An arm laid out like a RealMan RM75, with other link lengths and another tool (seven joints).
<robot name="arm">
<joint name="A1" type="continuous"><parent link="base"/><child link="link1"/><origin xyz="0 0 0.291" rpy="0 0 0"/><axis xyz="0 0 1"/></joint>
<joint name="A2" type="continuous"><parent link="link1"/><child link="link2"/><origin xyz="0 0 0" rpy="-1.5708 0 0"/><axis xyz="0 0 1"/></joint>
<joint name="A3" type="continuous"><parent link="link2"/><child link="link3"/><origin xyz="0 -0.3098 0" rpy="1.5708 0 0"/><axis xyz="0 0 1"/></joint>
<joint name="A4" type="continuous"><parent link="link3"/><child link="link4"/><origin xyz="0 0 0" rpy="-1.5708 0 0"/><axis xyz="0 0 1"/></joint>
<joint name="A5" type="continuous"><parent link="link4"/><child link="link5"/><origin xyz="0 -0.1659 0" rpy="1.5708 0 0"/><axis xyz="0 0 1"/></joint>
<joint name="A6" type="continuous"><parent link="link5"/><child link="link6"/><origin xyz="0 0 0" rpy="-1.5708 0 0"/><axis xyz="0 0 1"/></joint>
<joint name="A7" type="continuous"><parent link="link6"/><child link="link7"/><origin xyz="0 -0.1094 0" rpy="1.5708 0 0"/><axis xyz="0 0 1"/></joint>
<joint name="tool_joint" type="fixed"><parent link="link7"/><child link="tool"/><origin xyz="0.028 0.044 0.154" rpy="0.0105 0 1.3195"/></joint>
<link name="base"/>
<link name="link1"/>
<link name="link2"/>
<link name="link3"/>
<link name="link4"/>
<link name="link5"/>
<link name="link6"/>
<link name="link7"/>
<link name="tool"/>
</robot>
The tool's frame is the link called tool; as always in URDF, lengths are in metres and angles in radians. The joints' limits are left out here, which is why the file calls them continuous.
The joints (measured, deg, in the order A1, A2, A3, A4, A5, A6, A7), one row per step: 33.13 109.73 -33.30 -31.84 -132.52 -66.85 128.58; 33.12 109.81 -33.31 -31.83 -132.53 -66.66 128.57; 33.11 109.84 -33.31 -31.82 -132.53 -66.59 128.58; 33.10 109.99 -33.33 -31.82 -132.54 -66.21 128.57; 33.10 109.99 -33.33 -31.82 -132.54 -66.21 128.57; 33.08 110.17 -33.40 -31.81 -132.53 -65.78 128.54; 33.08 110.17 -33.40 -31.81 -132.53 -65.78 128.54; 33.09 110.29 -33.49 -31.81 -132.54 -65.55 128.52; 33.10 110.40 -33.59 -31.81 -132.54 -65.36 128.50; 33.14 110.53 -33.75 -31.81 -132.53 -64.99 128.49; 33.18 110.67 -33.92 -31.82 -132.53 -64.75 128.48; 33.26 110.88 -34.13 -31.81 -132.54 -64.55 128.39; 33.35 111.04 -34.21 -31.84 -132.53 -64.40 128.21; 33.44 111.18 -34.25 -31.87 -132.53 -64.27 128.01; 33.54 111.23 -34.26 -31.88 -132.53 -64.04 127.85; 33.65 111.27 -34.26 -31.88 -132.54 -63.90 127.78; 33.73 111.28 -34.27 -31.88 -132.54 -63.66 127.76; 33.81 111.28 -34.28 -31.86 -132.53 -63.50 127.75
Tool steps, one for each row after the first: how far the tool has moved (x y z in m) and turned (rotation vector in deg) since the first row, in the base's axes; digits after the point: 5 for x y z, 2 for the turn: 0.00031 0.00021 -0.00050 0.08 -0.06 -0.06; 0.00045 0.00026 -0.00070 0.11 -0.06 -0.10; 0.00101 0.00087 -0.00151 0.29 -0.18 -0.20; 0.00101 0.00087 -0.00151 0.29 -0.18 -0.20; 0.00163 0.00137 -0.00266 0.46 -0.33 -0.29; 0.00163 0.00137 -0.00266 0.46 -0.33 -0.29; 0.00177 0.00153 -0.00361 0.49 -0.43 -0.30; 0.00182 0.00161 -0.00454 0.50 -0.51 -0.29; 0.00208 0.00226 -0.00550 0.59 -0.70 -0.29; 0.00194 0.00244 -0.00675 0.56 -0.82 -0.24; 0.00115 0.00228 -0.00890 0.41 -0.92 -0.07; 0.00030 0.00263 -0.01022 0.38 -1.03 0.18; -0.00048 0.00303 -0.01130 0.36 -1.13 0.43; -0.00063 0.00412 -0.01142 0.49 -1.33 0.60; -0.00111 0.00504 -0.01158 0.56 -1.42 0.73; -0.00099 0.00622 -0.01132 0.72 -1.57 0.77; -0.00110 0.00714 -0.01115 0.83 -1.66 0.80
